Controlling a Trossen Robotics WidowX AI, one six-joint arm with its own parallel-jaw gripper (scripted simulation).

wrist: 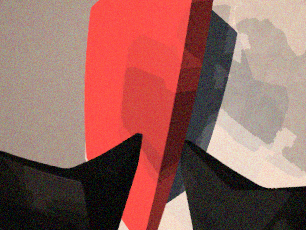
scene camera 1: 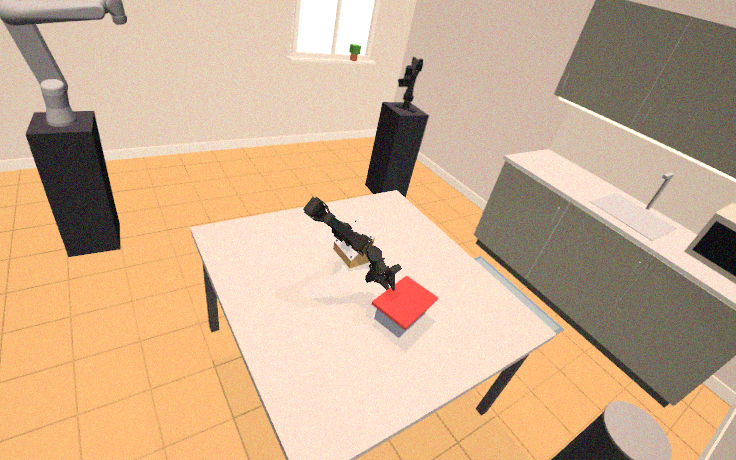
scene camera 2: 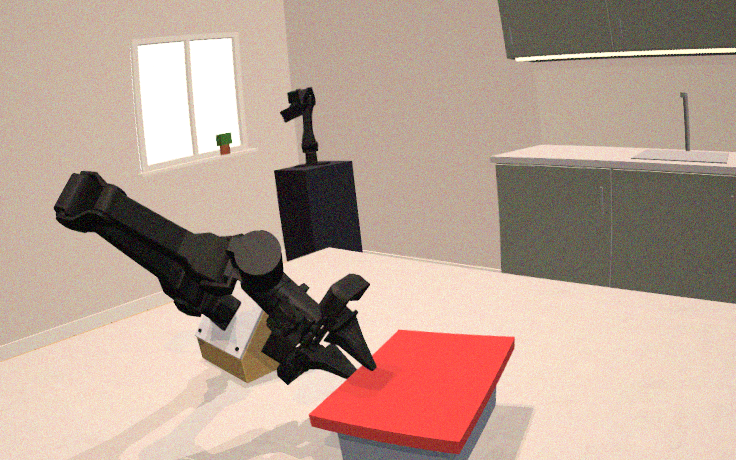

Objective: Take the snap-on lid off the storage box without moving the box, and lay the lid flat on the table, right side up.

A lid shows in the wrist view [141, 74], in scene camera 1 and in scene camera 2. One and the same spot on the lid: [scene camera 1: 409, 301] is [scene camera 2: 436, 376].
